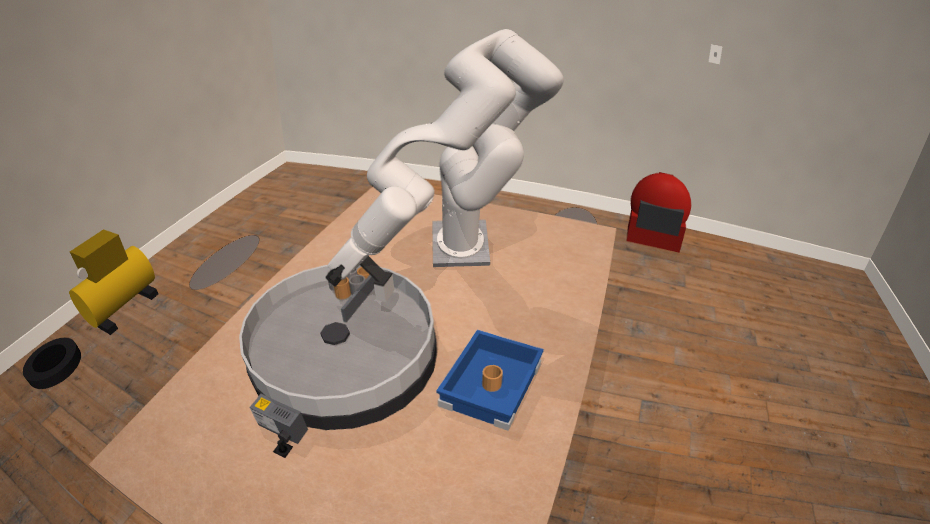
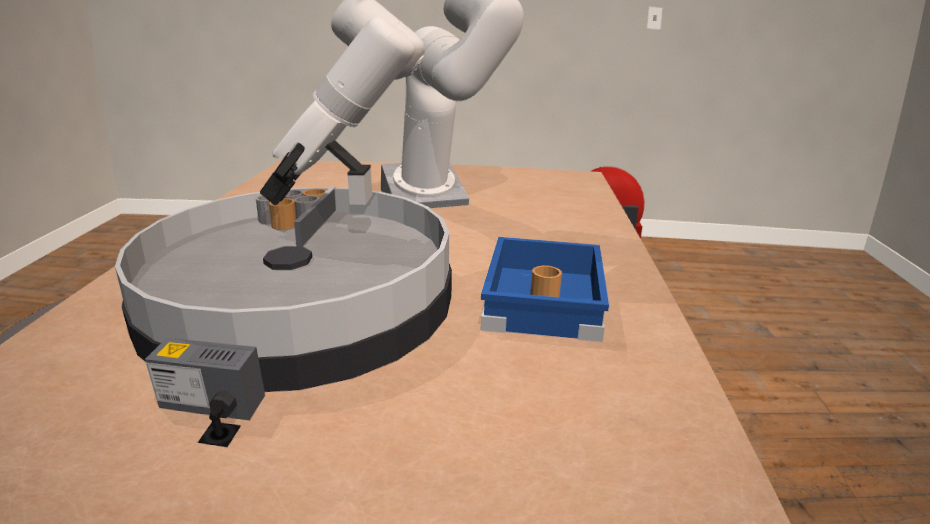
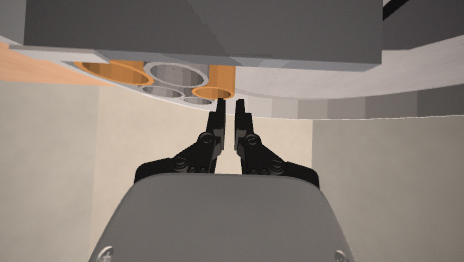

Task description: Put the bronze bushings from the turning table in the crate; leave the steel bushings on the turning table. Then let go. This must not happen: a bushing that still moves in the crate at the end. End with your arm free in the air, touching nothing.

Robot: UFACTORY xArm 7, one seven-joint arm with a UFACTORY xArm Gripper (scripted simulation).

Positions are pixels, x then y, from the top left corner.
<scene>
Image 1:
my gripper: 332,279
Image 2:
my gripper: 270,197
bronze bushing: 548,284
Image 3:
my gripper: 230,110
bronze bushing: 221,84
bronze bushing: 116,71
steel bushing: 182,75
</scene>
